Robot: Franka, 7 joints.
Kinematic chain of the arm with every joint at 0, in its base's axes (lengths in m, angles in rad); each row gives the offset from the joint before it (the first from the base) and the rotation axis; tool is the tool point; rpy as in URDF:
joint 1: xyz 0 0 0.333 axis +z
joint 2: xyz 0 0 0 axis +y
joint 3: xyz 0 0 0.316 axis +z
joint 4: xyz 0.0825 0 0 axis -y
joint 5: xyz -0.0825 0 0.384 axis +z
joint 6: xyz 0 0 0 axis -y
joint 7: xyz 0.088 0 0 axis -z
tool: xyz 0 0 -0.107 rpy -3.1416 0 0
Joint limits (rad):
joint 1: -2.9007..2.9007
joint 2: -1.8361..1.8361
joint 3: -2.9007..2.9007
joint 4: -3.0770..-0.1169
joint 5: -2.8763..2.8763
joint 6: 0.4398..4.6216
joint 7: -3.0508..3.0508
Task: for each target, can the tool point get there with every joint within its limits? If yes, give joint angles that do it. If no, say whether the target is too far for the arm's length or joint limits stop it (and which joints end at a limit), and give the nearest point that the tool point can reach.
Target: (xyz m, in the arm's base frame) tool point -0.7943 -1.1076 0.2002
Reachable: no: too far | nearest point -0.4976 -0.6939 0.2498 | short by 0.512 m
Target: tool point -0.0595 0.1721 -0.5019
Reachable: no: joint limits stop it (at a limit: joint 2) | nearest point -0.0667 0.1930 -0.3549 | short by 0.149 m
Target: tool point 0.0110 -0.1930 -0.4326
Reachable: no: joint limits stop it (at a limit: joint 2) | nearest point 0.0117 -0.2046 -0.3550 | short by 0.079 m
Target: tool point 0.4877 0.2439 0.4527
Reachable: yes | joints 1.3622 0.1199 -0.7021 -2.1173 -1.6743 1.4358 -0.1381
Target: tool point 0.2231 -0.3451 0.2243
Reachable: yes | joints 0.8545 -0.8127 -2.2538 -2.5190 1.5723 1.2881 1.2722
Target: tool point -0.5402 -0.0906 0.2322
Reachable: yes | joints -1.2657 -1.5385 -1.7252 -2.2198 -1.9431 2.3090 2.0382
